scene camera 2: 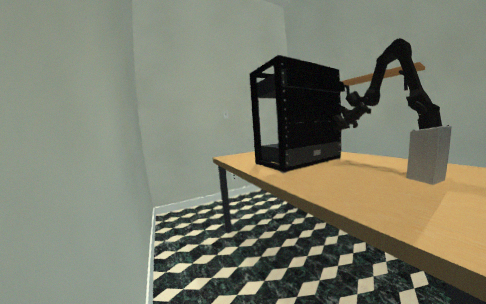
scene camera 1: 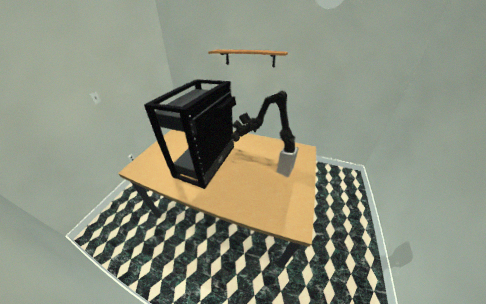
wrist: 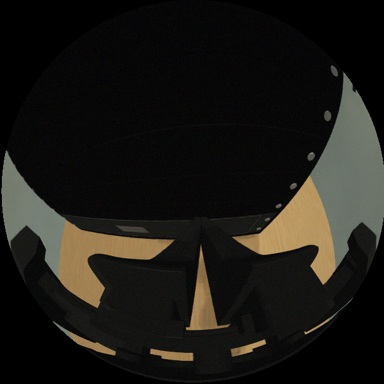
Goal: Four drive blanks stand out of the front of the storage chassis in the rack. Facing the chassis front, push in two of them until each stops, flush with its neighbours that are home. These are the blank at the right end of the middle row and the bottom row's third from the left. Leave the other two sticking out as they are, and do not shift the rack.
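Places are measured from the arm's base along level axes (x ahead, y left, z up), in metres.
Pixels of known places: gripper, fingertip midpoint: [scene camera 2: 335, 130] [scene camera 1: 230, 137]; arm's base, origin of the base link: [scene camera 2: 431, 128] [scene camera 1: 290, 150].
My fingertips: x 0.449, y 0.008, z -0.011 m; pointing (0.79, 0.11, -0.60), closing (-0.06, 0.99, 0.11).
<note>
For each thing: its top centre in the pictures, then the offset to it from my fingertips. Level surfaces: height alone.
- black rack, middle of its top: [scene camera 1: 192, 90] [scene camera 2: 295, 70] dy +0.139, dx +0.168, dz +0.389 m
- grey panel, middle of its top: [scene camera 2: 316, 144] [scene camera 1: 219, 154] dy +0.132, dx +0.033, dz -0.077 m
- wooden table, its level: dz -0.197 m
- dark ledge, middle of its top: [scene camera 1: 217, 104] [scene camera 2: 319, 81] dy +0.078, dx +0.040, dz +0.293 m
The black rack [scene camera 1: 195, 150] [scene camera 2: 282, 120] stands upright on the table. The storage chassis front [scene camera 1: 215, 130] [scene camera 2: 310, 107] [wrist: 175, 100] is almost uniformly black. In the wrist view it fills the upper part, with faint thin lines across it. The separate drive blanks and how far each stands out cannot be made out. My gripper [scene camera 1: 235, 136] [scene camera 2: 337, 123] [wrist: 199, 222] is shut and empty. Its tips are close to the rack's front, in the lower half of its height and towards the side far from the scene cameras. Whether they touch a blank cannot be told.
A grey panel [scene camera 2: 300, 155] [wrist: 170, 227] with a pale label spans the rack's bottom front. The arm's grey pedestal [scene camera 1: 287, 162] [scene camera 2: 428, 155] stands on the wooden table [scene camera 1: 250, 200] [scene camera 2: 380, 200]. A wooden wall shelf [scene camera 1: 248, 52] [scene camera 2: 370, 78] is behind. A dark ledge [scene camera 1: 227, 104] juts from the upper front.
</note>
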